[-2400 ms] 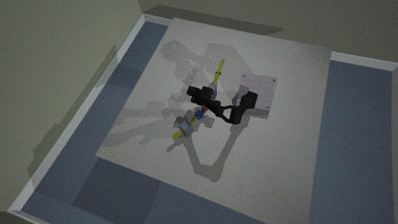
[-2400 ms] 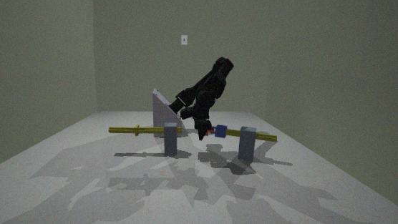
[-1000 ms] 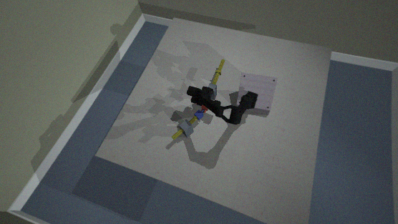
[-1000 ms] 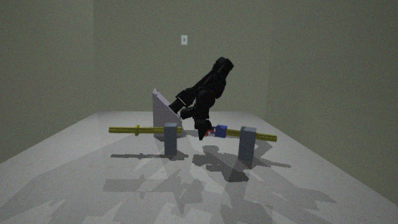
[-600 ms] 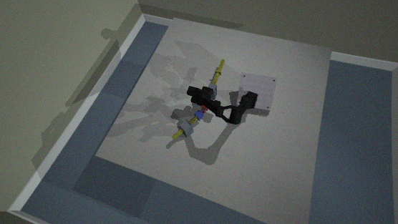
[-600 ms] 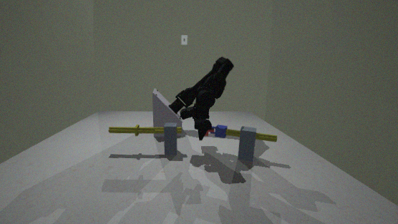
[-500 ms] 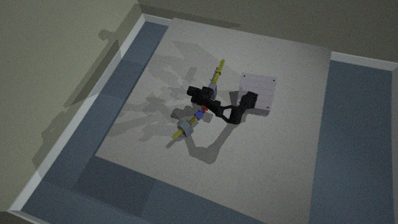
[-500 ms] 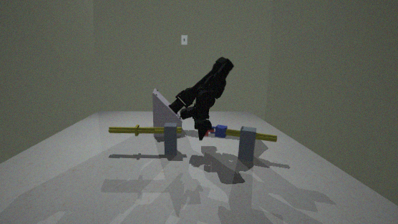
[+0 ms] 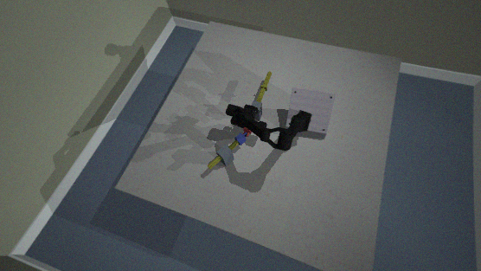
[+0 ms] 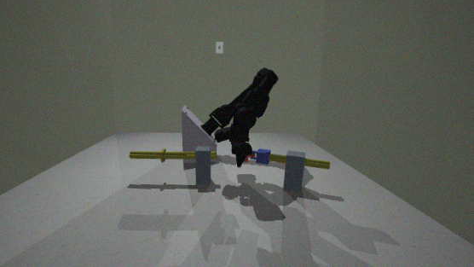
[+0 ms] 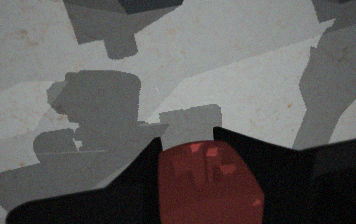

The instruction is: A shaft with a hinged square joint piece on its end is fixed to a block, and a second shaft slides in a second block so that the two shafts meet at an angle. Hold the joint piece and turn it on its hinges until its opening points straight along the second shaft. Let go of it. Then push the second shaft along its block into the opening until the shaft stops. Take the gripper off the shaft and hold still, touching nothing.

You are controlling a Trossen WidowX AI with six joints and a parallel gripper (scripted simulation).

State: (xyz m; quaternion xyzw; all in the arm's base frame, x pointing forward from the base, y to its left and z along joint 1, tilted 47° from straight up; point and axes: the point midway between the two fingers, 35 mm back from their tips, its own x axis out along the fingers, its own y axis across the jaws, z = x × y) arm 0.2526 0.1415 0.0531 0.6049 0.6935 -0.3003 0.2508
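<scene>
Right now my gripper tip is 20 mm to the right of the red joint piece and 40 mm below it.
</scene>
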